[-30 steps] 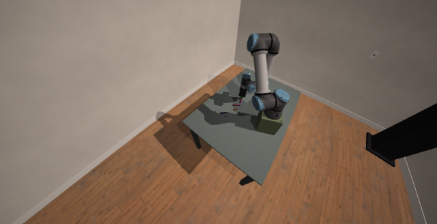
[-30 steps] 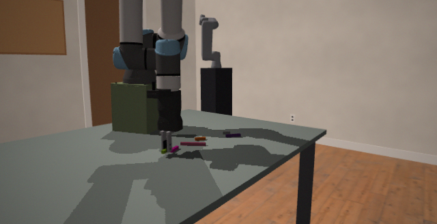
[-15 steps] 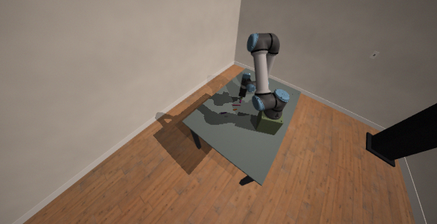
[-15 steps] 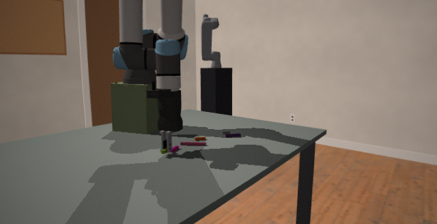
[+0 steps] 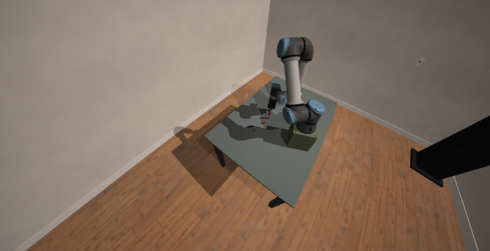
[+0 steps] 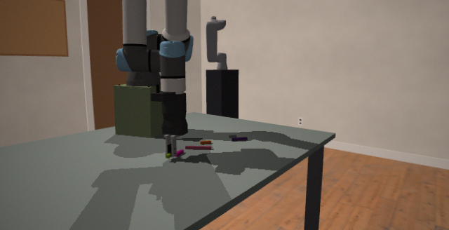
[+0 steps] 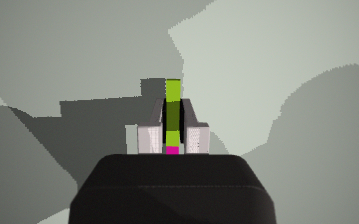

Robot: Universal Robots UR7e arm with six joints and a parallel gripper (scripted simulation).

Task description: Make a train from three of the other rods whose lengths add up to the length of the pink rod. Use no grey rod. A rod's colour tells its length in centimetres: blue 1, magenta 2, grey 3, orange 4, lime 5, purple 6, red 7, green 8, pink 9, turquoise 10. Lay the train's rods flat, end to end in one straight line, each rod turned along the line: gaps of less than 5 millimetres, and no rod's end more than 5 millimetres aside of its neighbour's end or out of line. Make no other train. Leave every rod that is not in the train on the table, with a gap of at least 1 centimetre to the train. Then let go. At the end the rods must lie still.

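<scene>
The pink rod is 12 cm to the left of my hand, 3 cm behind it and 2 cm below it. The rest, counted from my hand: lime rod 1 cm below; then purple rod 31 cm to the left, 2 cm below; then orange rod 18 cm to the left, 6 cm behind, 2 cm below.
</scene>
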